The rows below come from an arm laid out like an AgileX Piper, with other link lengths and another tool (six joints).
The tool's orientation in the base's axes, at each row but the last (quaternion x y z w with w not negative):
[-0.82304, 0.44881, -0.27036, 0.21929]
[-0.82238, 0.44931, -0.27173, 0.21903]
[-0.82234, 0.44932, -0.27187, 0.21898]
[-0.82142, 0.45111, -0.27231, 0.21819]
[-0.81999, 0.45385, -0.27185, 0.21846]
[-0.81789, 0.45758, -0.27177, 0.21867]
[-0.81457, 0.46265, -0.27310, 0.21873]
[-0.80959, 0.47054, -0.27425, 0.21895]
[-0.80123, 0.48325, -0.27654, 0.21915]
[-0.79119, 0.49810, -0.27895, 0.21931]
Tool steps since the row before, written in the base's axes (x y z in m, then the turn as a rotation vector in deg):
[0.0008, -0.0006, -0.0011, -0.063, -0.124, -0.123]
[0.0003, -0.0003, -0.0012, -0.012, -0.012, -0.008]
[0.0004, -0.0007, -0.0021, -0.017, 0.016, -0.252]
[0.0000, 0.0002, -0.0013, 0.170, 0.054, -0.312]
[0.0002, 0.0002, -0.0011, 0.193, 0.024, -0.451]
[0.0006, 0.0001, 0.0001, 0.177, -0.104, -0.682]
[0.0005, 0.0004, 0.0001, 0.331, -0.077, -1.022]
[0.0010, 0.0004, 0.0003, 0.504, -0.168, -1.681]
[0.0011, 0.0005, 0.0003, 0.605, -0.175, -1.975]
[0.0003, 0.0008, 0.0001, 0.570, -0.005, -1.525]
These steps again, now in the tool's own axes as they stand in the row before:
[0.0006, 0.0005, 0.0013, 0.047, 0.175, 0.038]
[0.0001, 0.0007, 0.0011, 0.003, 0.018, -0.003]
[0.0003, 0.0014, 0.0018, -0.084, 0.155, 0.181]
[-0.0005, 0.0007, 0.0010, -0.049, 0.056, 0.352]
[-0.0004, 0.0004, 0.0010, -0.047, 0.140, 0.468]
[0.0002, -0.0005, 0.0003, 0.000, 0.353, 0.619]
[-0.0001, -0.0006, 0.0003, -0.041, 0.449, 0.978]
[0.0001, -0.0010, 0.0005, -0.047, 0.784, 1.578]
[0.0000, -0.0011, 0.0005, -0.070, 0.903, 1.865]
[-0.0006, -0.0006, 0.0002, -0.137, 0.576, 1.517]

